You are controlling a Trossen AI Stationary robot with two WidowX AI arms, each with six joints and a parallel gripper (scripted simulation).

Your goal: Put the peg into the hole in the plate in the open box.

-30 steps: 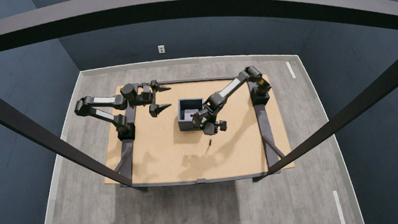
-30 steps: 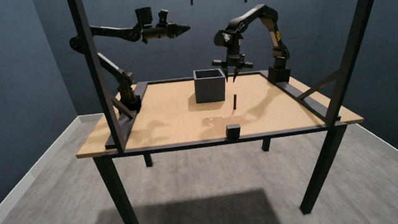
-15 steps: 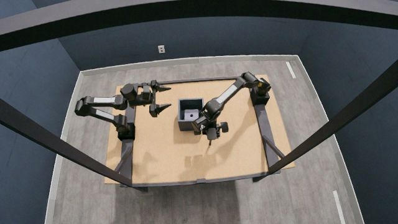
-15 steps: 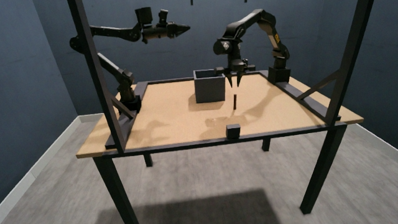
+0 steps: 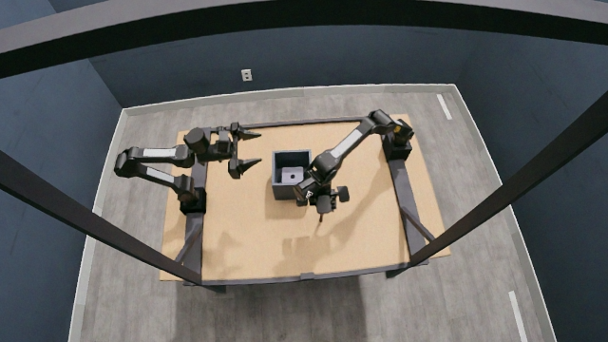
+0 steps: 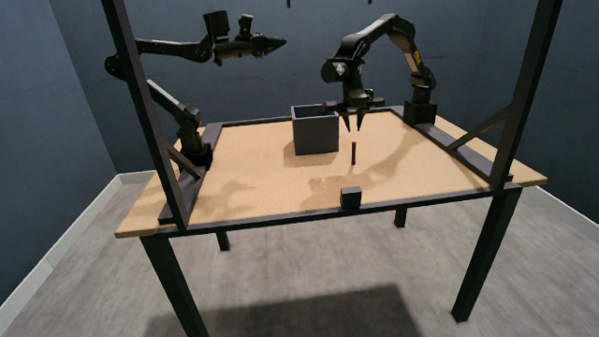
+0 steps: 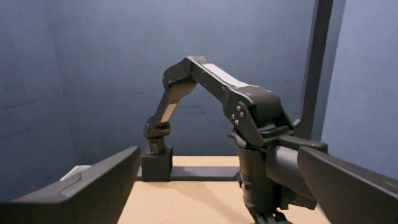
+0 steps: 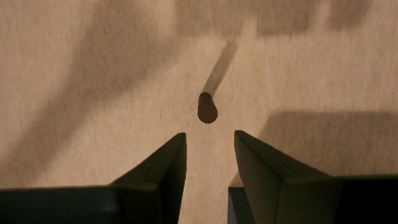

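Now: right hand 10 mm past the dark brown peg and 110 mm above it. From my right hand the other things lie so: light plate 190 mm ahead, 60 mm to the left, 100 mm below.
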